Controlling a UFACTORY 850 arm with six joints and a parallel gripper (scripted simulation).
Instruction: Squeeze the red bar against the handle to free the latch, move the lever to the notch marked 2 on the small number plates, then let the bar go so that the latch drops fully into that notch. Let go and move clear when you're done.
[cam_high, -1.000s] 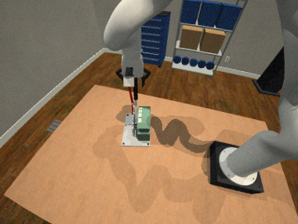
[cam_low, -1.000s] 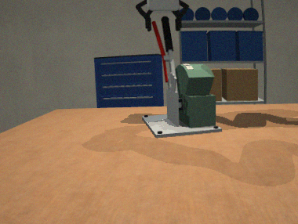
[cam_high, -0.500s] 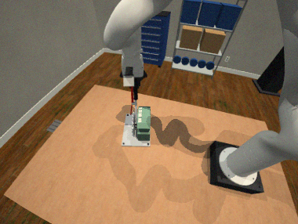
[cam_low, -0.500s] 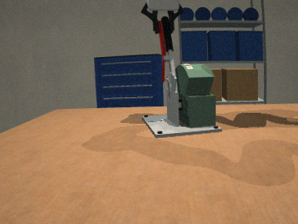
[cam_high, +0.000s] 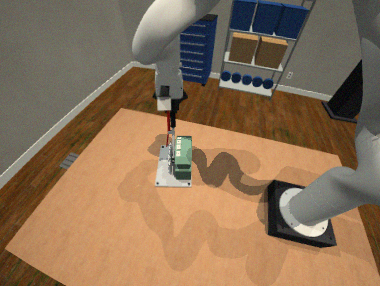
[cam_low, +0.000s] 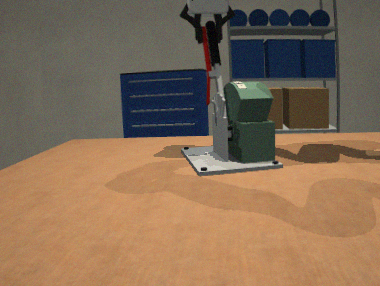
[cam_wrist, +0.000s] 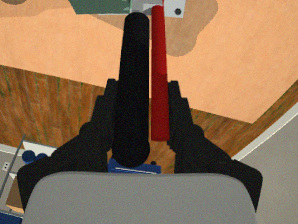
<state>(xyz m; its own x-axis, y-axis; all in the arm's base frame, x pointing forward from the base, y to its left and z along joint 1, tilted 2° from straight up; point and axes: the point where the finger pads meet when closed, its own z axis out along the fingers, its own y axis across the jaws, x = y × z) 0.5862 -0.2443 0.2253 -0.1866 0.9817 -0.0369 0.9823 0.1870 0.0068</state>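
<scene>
Right now my hand is 100 mm above the red bar, 50 mm to the right of it and 10 mm short of it.
</scene>
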